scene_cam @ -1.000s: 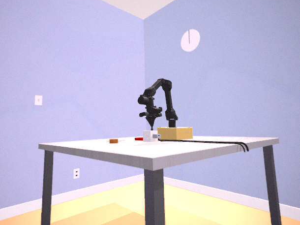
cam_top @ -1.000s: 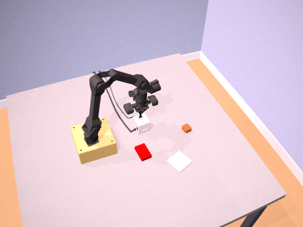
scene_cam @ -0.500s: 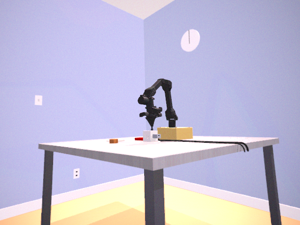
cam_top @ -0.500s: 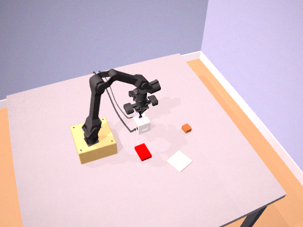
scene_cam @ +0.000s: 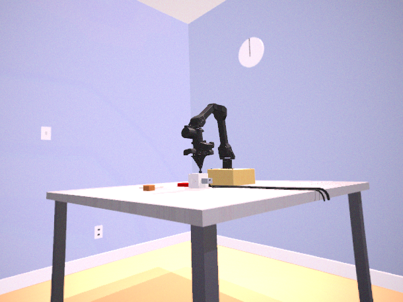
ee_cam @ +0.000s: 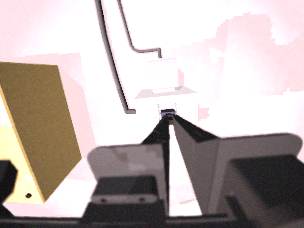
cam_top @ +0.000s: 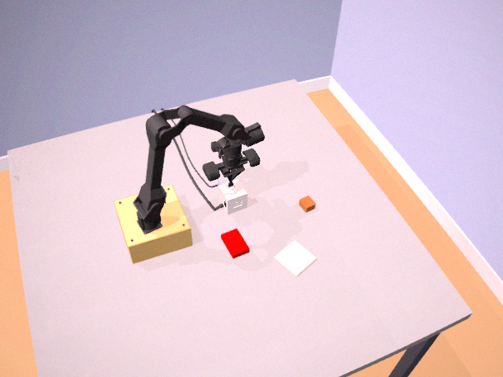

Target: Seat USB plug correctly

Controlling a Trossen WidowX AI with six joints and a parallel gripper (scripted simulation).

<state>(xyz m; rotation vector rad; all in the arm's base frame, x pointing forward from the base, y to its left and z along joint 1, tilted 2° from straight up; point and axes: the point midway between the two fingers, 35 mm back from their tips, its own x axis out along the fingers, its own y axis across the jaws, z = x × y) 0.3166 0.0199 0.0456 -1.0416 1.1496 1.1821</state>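
Right now the small USB plug is 2 cm below my gripper tip. The rest, counted from my gripper tip: white flat tile (5 cm ahead, 33 cm to the right, 10 cm below); then red flat block (9 cm behind, 18 cm to the right, 9 cm below); then small orange block (21 cm ahead, 17 cm to the right, 9 cm below).
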